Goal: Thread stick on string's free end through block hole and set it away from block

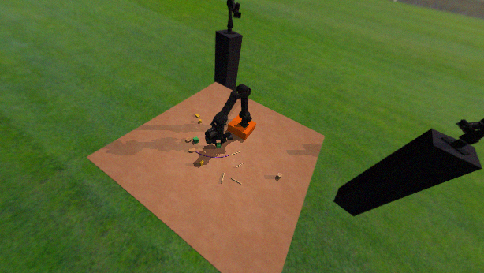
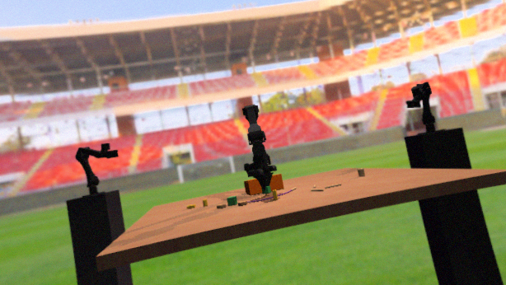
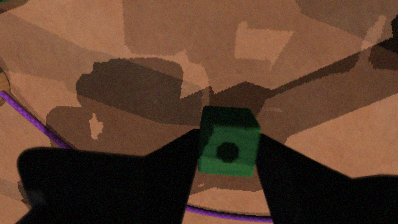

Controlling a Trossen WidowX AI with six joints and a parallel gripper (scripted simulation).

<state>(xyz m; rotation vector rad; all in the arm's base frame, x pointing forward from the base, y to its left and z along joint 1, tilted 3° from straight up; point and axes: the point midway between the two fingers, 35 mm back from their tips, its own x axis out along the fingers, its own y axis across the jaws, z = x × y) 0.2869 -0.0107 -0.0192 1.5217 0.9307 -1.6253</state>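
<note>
Now: gripper tip 4 cm past the thin wooden stick, 13 cm to the right of it and 3 cm above it. The rest, counted from my gripper tip: green cube 8 cm ahead, 16 cm to the right, 1 cm below; then yellow piece 18 cm ahead, 3 cm to the left, 1 cm below; then round wooden button 16 cm ahead, 11 cm to the right, 2 cm below.
</note>
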